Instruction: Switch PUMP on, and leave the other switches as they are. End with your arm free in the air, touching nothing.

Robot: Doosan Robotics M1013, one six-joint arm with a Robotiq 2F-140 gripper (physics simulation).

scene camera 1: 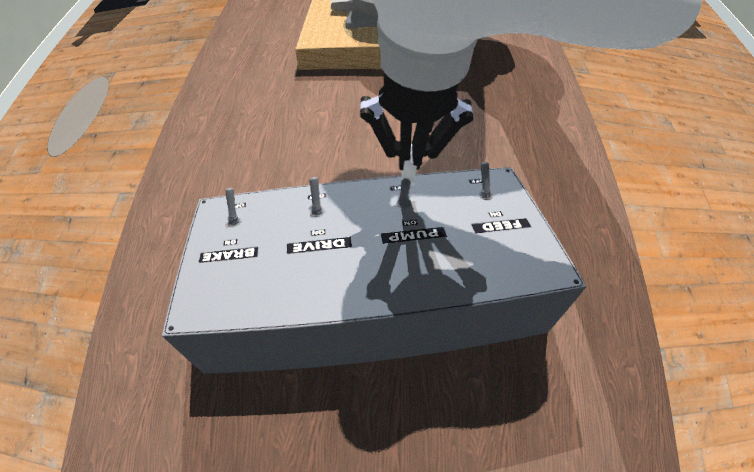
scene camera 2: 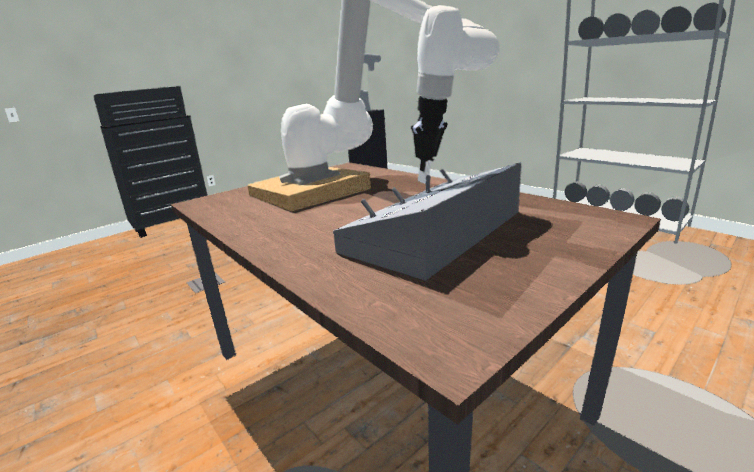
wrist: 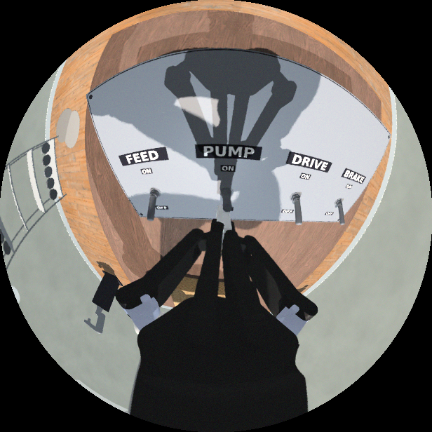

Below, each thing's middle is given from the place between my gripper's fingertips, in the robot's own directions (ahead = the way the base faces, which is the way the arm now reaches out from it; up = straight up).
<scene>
Now: hand 100 mm short of the grey switch panel (scene camera 1: pixel 366 277), 50 mm to the left of it and 40 mm above it.
</scene>
